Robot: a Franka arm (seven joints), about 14 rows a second.
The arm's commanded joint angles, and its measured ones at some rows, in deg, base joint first. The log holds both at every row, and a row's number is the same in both.
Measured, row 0:
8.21, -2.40, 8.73, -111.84, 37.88, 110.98, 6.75
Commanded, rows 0 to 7:
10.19, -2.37, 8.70, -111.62, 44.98, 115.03, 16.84
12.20, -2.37, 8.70, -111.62, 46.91, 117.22, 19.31
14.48, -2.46, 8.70, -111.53, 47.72, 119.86, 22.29
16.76, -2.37, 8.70, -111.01, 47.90, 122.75, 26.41
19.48, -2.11, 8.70, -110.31, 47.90, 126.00, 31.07
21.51, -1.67, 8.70, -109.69, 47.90, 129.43, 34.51
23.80, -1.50, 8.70, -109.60, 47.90, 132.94, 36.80
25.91, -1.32, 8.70, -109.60, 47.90, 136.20, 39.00
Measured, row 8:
23.08, -2.34, 8.88, -110.69, 46.60, 131.77, 35.19
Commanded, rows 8 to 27:
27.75, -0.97, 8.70, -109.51, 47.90, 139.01, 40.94
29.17, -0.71, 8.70, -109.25, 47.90, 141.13, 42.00
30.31, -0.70, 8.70, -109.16, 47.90, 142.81, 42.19
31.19, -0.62, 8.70, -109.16, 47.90, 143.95, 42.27
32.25, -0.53, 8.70, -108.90, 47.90, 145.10, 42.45
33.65, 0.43, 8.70, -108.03, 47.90, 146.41, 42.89
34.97, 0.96, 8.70, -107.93, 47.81, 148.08, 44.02
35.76, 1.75, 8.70, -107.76, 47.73, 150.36, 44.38
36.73, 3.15, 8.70, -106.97, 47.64, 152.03, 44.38
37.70, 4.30, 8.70, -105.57, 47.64, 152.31, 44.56
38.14, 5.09, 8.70, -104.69, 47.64, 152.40, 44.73
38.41, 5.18, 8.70, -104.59, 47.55, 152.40, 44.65
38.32, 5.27, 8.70, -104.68, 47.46, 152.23, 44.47
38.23, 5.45, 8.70, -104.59, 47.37, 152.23, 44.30
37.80, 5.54, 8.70, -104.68, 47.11, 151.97, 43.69
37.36, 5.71, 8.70, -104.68, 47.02, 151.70, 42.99
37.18, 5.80, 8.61, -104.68, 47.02, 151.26, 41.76
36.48, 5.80, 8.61, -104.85, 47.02, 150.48, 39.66
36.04, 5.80, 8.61, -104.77, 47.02, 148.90, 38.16
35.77, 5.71, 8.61, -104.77, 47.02, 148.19, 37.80
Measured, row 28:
37.08, 5.14, 8.32, -105.84, 46.61, 150.41, 40.51
